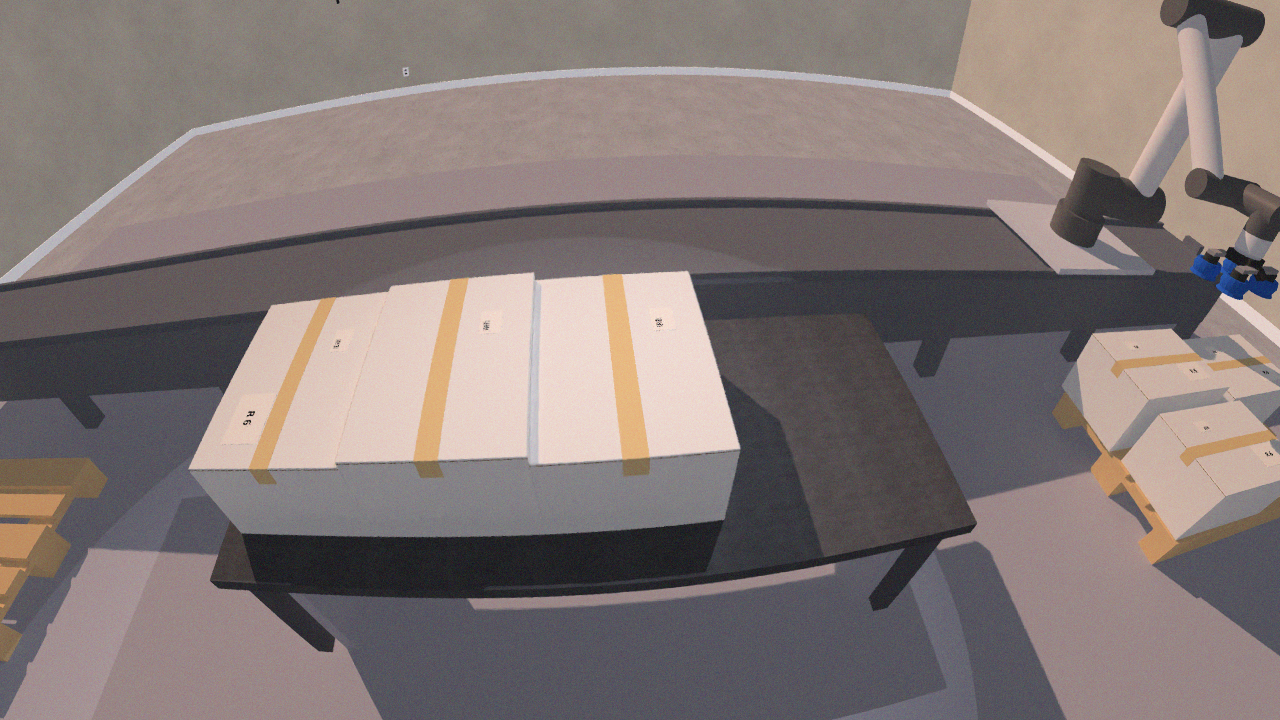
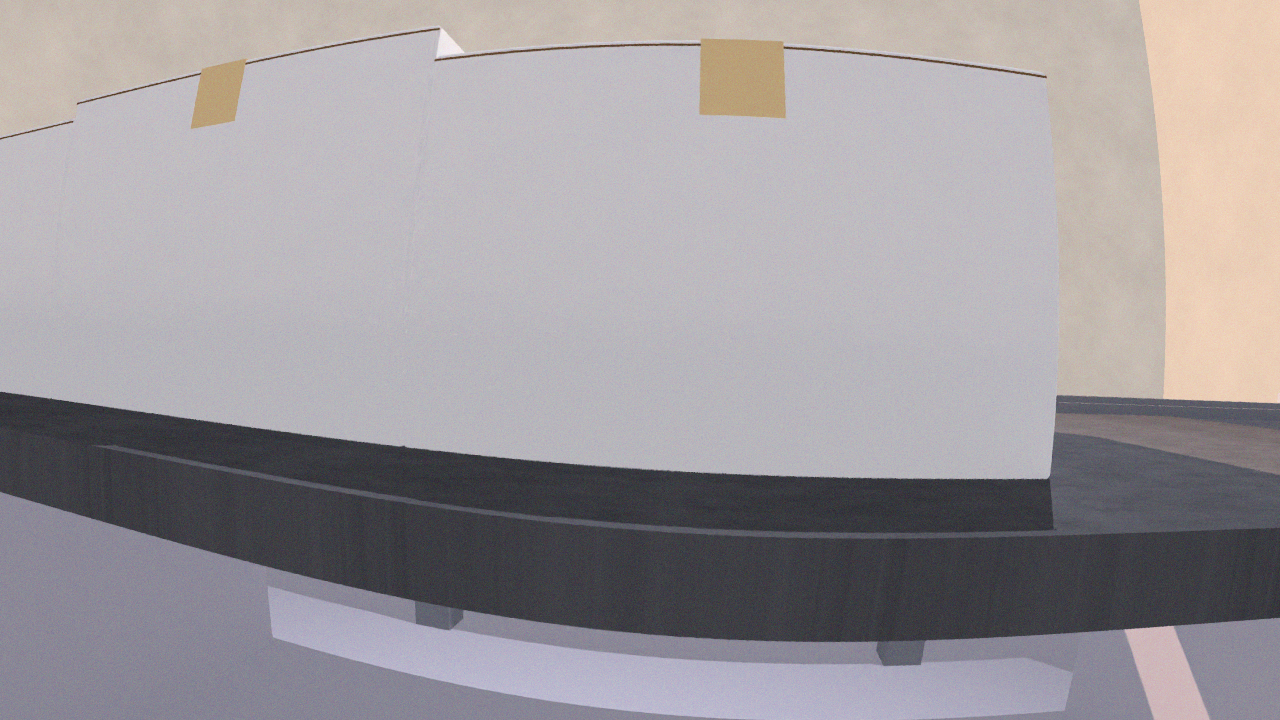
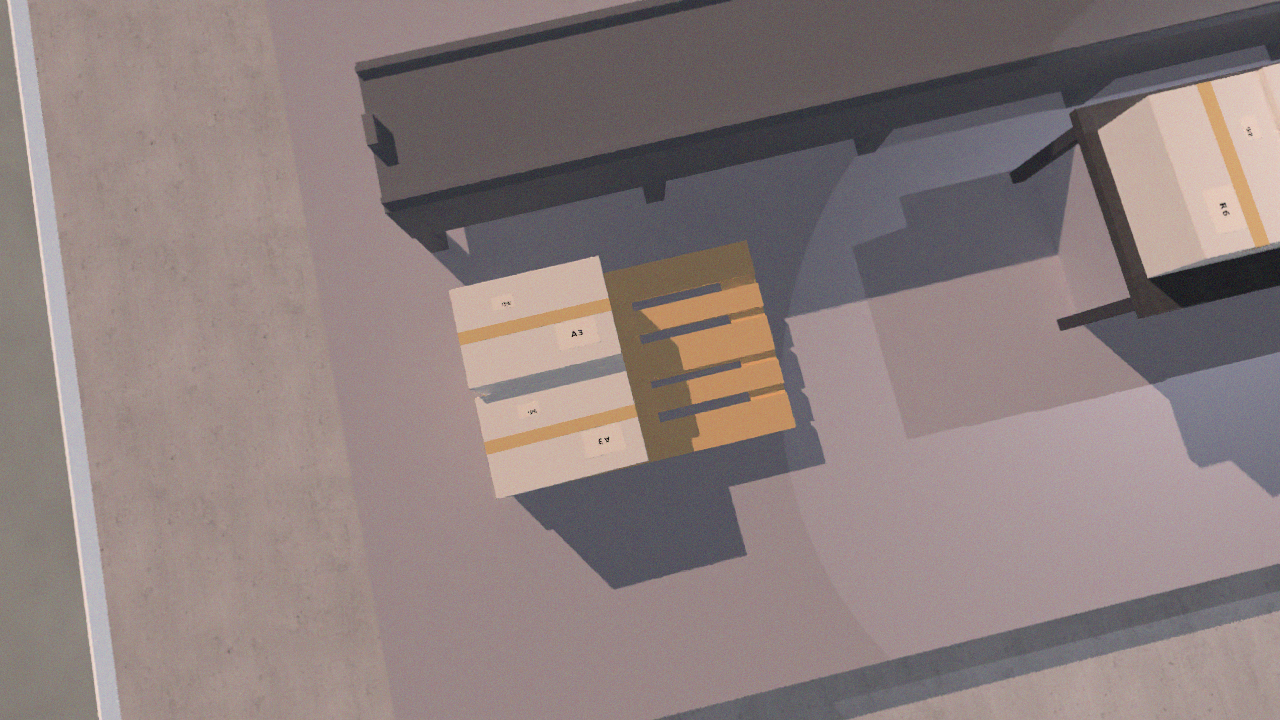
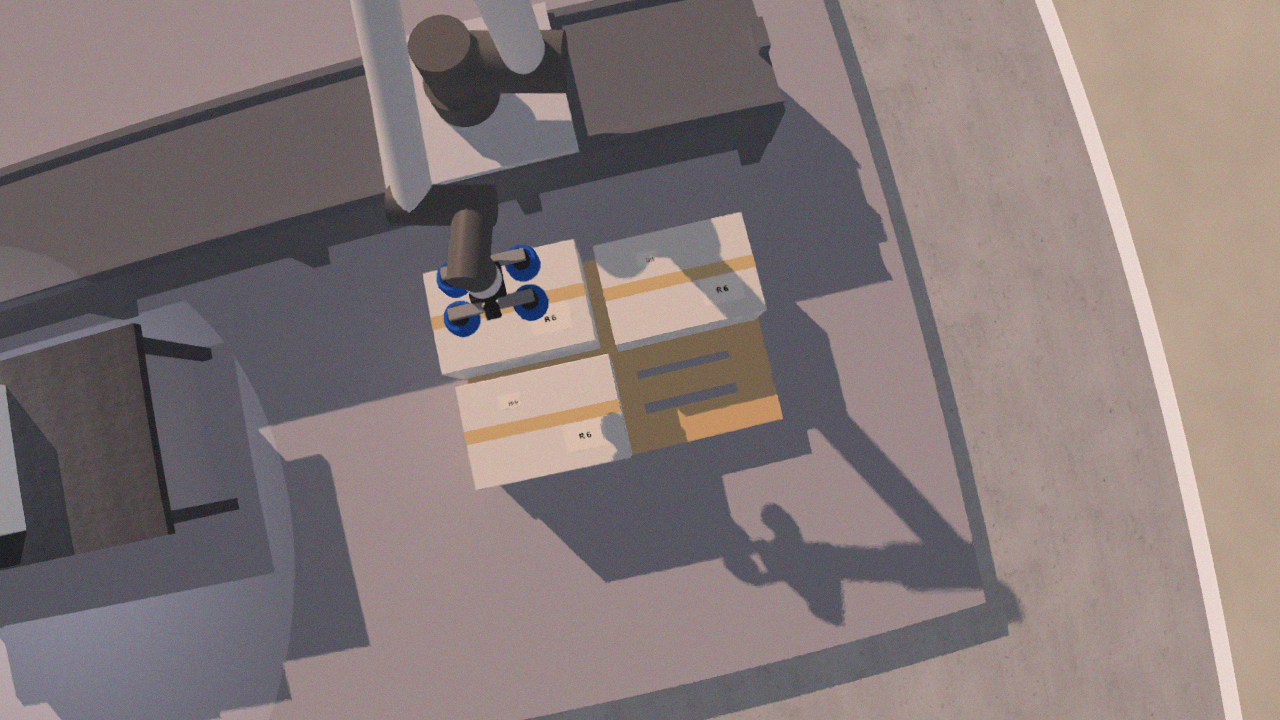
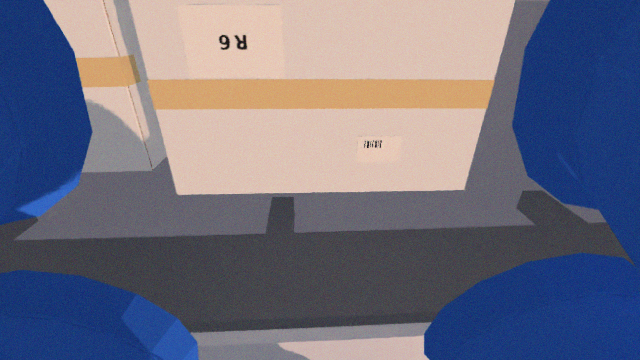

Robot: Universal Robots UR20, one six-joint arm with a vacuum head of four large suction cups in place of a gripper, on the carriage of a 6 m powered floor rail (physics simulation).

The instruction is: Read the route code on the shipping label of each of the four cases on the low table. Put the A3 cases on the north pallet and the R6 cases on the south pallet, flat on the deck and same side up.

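Frame: origin at the arm's base, x ahead, y left, z up, level; millimetres.
Seen in the pictures: hand, tool point: [image 5: 309, 242]; arm's base, link origin: [image 1: 1072, 233].
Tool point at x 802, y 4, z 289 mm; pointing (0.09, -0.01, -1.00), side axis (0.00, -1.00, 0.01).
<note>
Offsets run from my tool point to a thing's top centre.
My gripper [image 1: 1235, 273] [image 4: 494, 291] [image 5: 315, 172] is open, its cups bare, above an R6 case @(dx -35, dy -33, dz -415 mm) [image 1: 1100, 411] [image 4: 563, 340] [image 5: 300, 175] on the south pallet [image 1: 1108, 472] [image 4: 733, 418]. Two more R6 cases, one in front [image 1: 1181, 483] [image 4: 537, 456] and one beside it @(dx -3, dy +599, dz -461 mm) [image 4: 644, 308] [image 5: 112, 150], lie flat there, labels up. Two A3 cases [image 3: 537, 358] [image 3: 572, 465] lie on the north pallet [image 3: 742, 429] [image 1: 44, 474]. On the low table [image 1: 850, 402] [image 2: 716, 573] stand an R6 case [image 1: 313, 420] [image 3: 1190, 152], a middle case [image 1: 483, 385] [image 2: 250, 268] and a right case [image 1: 581, 385] [image 2: 742, 286]; the latter two show no readable code.
The floor rail [image 1: 581, 241] [image 3: 716, 107] [image 4: 223, 161] [image 5: 300, 280] runs behind the table and pallets. The carriage [image 1: 1105, 255] [image 4: 537, 152] stands beside the south pallet. Bare slats show at the south pallet's front right and along the north pallet's right half.
</note>
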